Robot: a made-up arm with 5 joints.
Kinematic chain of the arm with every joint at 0, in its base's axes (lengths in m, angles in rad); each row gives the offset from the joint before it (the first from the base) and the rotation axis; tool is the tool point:
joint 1: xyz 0 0 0.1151 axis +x
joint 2: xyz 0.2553 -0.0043 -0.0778 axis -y
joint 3: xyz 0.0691 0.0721 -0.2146 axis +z
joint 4: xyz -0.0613 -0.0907 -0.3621 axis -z
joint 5: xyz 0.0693 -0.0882 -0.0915 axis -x
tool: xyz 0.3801 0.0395 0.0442
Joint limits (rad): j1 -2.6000..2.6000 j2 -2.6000..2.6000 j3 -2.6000..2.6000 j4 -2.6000..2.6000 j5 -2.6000..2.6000
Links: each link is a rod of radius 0.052 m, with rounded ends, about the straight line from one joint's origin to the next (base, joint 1, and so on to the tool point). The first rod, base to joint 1, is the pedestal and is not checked.
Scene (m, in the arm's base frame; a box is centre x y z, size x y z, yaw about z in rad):
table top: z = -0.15
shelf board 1: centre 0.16 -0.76 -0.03 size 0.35 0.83 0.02 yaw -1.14
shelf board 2: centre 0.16 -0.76 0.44 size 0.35 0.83 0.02 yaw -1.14
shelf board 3: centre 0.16 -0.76 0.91 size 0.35 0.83 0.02 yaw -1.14
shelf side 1: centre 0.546 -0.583 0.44 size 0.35 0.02 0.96 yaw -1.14
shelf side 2: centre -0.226 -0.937 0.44 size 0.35 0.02 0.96 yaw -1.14
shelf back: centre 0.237 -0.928 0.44 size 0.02 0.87 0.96 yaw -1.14
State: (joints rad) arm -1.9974 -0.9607 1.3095 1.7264 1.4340
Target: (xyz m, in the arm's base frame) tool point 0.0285 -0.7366 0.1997
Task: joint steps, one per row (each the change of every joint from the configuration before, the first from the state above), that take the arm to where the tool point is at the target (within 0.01 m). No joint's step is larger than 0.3 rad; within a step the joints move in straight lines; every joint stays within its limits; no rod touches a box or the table.
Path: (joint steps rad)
1: 0.1584 -0.2877 0.0042 0.2184 0.2379
2: 0.1584 -0.2877 0.0043 0.2184 0.2378
3: 0.1584 -0.2877 0.0042 0.2184 0.2379
4: 0.1585 -0.2877 0.0043 0.2184 0.2379
5: 0.2689 -0.0039 -0.0382 -0.1182 -0.2565
6: 0.2689 -0.0039 -0.0382 -0.1182 -0.2564
7: 0.2689 -0.0039 -0.0382 -0.1181 -0.2565
8: 0.2689 -0.0039 -0.0382 -0.1182 -0.2564
9: 0.2758 -0.1182 -0.1933 0.0569 -0.0229
10: 0.2759 -0.1183 -0.1934 0.0569 -0.0229
11: 0.2758 -0.1182 -0.1934 0.0570 -0.0228
12: 0.2759 -0.1182 -0.1933 0.0569 -0.0229

